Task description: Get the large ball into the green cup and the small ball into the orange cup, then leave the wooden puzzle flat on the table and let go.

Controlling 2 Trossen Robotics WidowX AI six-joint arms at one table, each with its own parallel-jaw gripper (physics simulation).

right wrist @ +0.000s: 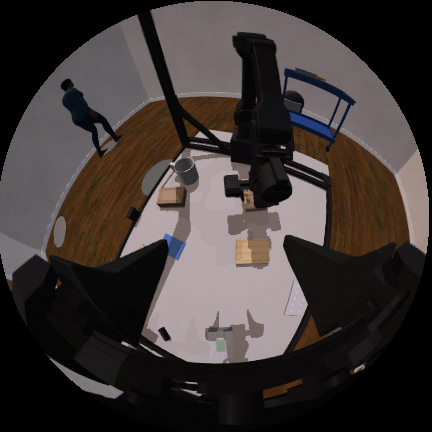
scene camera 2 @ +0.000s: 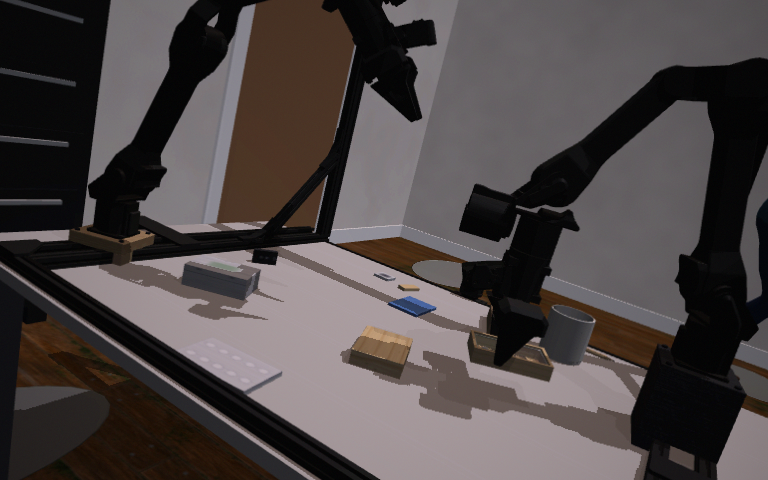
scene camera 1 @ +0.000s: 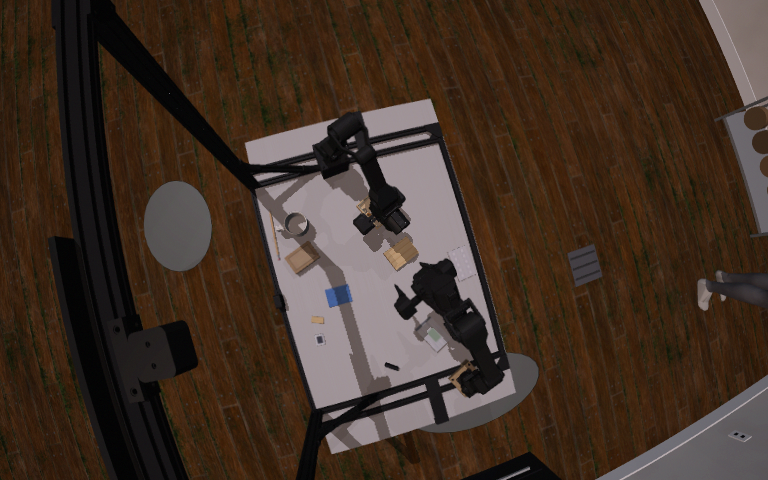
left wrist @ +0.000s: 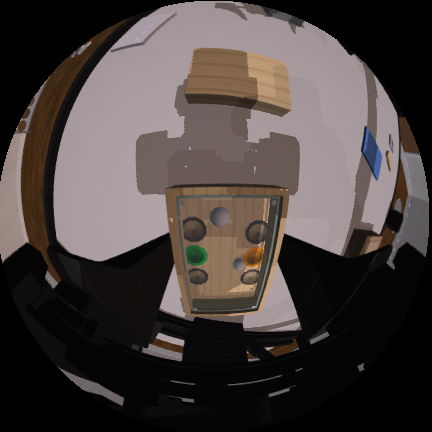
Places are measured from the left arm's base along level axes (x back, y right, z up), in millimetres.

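Pixels of known places: left gripper, between the fingertips: (right wrist: 253,199) (scene camera 2: 494,354) (left wrist: 226,237); right gripper, between the fingertips: (right wrist: 226,243) (scene camera 2: 417,120) (scene camera 1: 407,274); left arm's base, origin of its link: (right wrist: 244,134) (scene camera 2: 698,366) (scene camera 1: 330,152); right arm's base, origin of its link: (scene camera 2: 114,231) (scene camera 1: 467,379).
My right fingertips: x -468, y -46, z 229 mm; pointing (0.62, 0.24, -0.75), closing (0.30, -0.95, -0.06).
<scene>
For each thing: its top centre in the pictures, then the offset to it from my right fingertips. "spot": a spot on its surface instead.
- wooden puzzle, centre of its top: (left wrist: 227,273) (scene camera 2: 510,347) (right wrist: 253,191) (scene camera 1: 374,210) dx +231, dy -23, dz -275 mm
- large ball, centre of its top: (left wrist: 219,219) dx +199, dy -39, dz -282 mm
- green cup, a spot on its surface: (left wrist: 195,255) spot: dx +226, dy -46, dz -278 mm
- small ball, centre of its top: (left wrist: 239,267) dx +231, dy -12, dz -285 mm
- orange cup, a spot on its surface: (left wrist: 253,256) spot: dx +215, dy -10, dz -278 mm
- slatted wooden block, centre of its top: (left wrist: 241,69) (scene camera 2: 384,343) (right wrist: 252,250) (scene camera 1: 401,252) dx +60, dy -62, dz -327 mm
- grey mug, a spot on its surface: (scene camera 1: 296,224) spot: dx +299, dy +249, dz -341 mm
- brown box, centre of its top: (left wrist: 368,252) (scene camera 1: 302,257) (right wrist: 169,194) dx +179, dy +271, dz -314 mm
- blue square, a spot on its surface: (scene camera 1: 338,296) spot: dx +2, dy +206, dz -344 mm
- white dotted pad, centre of its top: (scene camera 2: 226,361) (right wrist: 298,298) (scene camera 1: 462,263) dx -64, dy -262, dz -342 mm
- grey box, centre of its top: (scene camera 2: 224,266) (right wrist: 220,345) (scene camera 1: 434,334) dx -259, dy -55, dz -313 mm
The wooden puzzle (left wrist: 227,191) (scene camera 2: 535,369) is a shallow wooden box with a clear cover. My left gripper (left wrist: 226,237) (scene camera 1: 378,221) is shut on its two long sides and holds it a little above the table, roughly level. In the left wrist view the large ball (left wrist: 220,216) lies outside the cups, between the two upper dark cups. The green cup (left wrist: 195,255) is at the left. The small ball (left wrist: 239,264) lies beside the lower left edge of the orange cup (left wrist: 253,256). My right gripper (right wrist: 226,243) (scene camera 1: 410,275) is open and empty, high above the table.
A slatted wooden block (scene camera 2: 380,352) (left wrist: 235,75) lies near the puzzle. A grey mug (scene camera 1: 296,224) and brown box (scene camera 1: 301,258) stand at the table's left side in scene camera 1. A blue square (scene camera 1: 338,296), white dotted pad (scene camera 1: 462,263) and grey box (scene camera 2: 218,280) lie around.
</scene>
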